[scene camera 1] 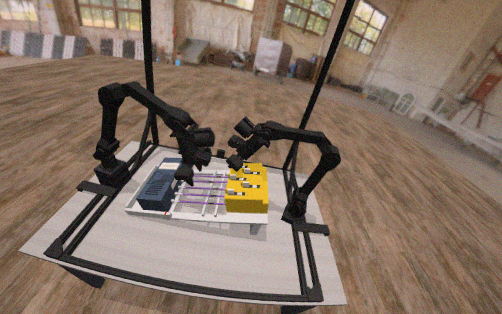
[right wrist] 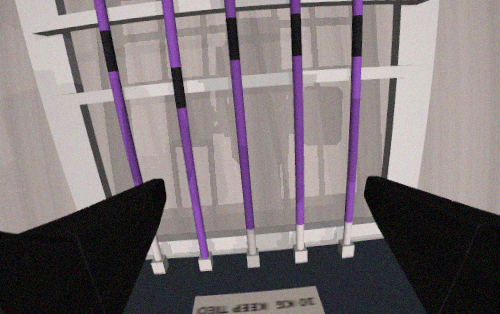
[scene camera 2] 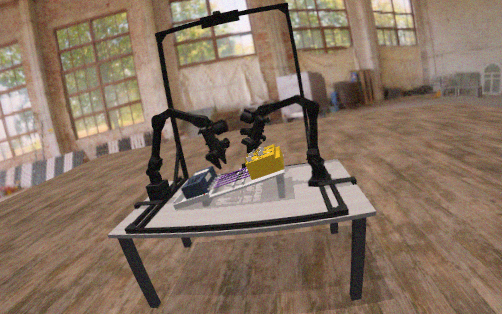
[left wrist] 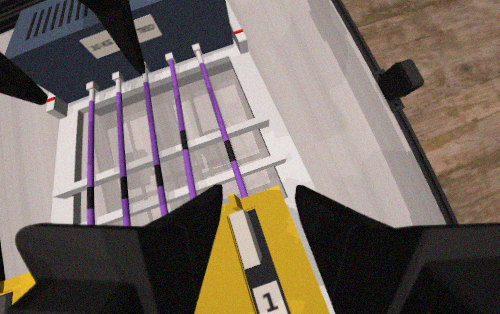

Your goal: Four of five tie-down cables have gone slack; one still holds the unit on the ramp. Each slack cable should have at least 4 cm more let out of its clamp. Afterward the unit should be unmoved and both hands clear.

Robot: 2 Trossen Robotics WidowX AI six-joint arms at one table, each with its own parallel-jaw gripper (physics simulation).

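Observation:
The dark blue unit (scene camera 1: 156,189) (scene camera 2: 196,185) (left wrist: 200,30) (right wrist: 345,285) sits low on the white ramp (scene camera 1: 240,218) (left wrist: 65,150) (right wrist: 60,130). Five purple cables with black marks run from it to the yellow clamp block (scene camera 1: 250,203) (scene camera 2: 267,166) (left wrist: 215,292). In the right wrist view the second cable from the left (right wrist: 192,175) is purple right to its anchor; the others end in white sleeves. My left gripper (scene camera 1: 233,162) (left wrist: 259,191) is part open and empty, its fingertips either side of clamp 1's white lever (left wrist: 245,240). My right gripper (scene camera 2: 220,166) (right wrist: 266,187) is wide open and empty above the cables near the unit.
Other clamps with white levers stand on the yellow block beside clamp 1. Two crossbars (left wrist: 215,130) pass under the cables. Small stops with red marks (left wrist: 239,32) flank the unit. A black frame (scene camera 1: 190,280) (scene camera 2: 240,225) edges the table, with uprights behind the arms.

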